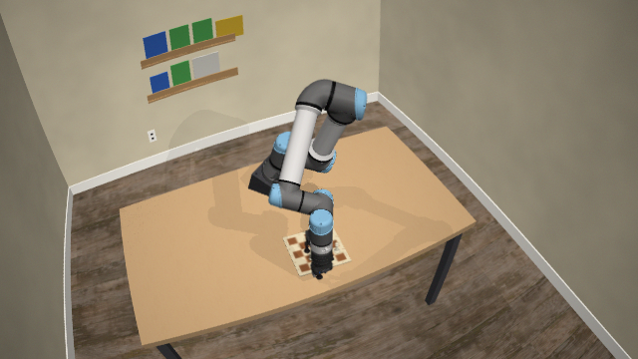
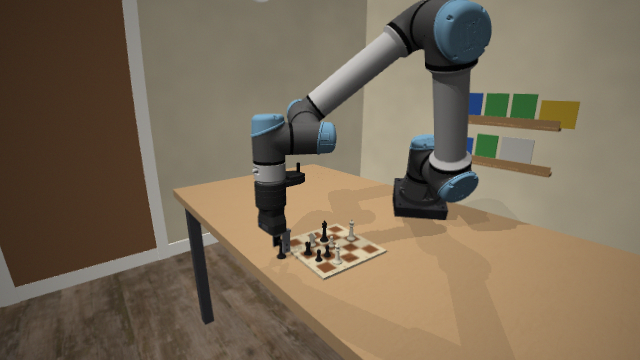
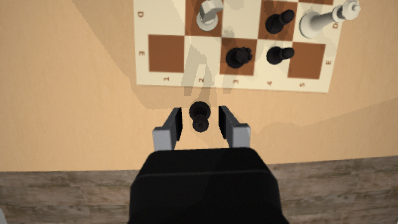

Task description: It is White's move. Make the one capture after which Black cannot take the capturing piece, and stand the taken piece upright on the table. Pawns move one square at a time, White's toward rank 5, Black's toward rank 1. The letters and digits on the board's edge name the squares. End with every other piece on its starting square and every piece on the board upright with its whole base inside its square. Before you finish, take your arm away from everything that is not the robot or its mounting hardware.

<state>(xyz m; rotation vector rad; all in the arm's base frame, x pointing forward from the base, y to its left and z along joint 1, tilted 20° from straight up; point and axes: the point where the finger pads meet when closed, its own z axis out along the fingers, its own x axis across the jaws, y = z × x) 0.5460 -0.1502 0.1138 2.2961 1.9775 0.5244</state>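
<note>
Right now my hand is 13 cm past the white pawn, 6 cm to the right of it and 2 cm above it. Round my hand: chessboard: 13 cm behind, 6 cm to the left, 4 cm below.
</note>
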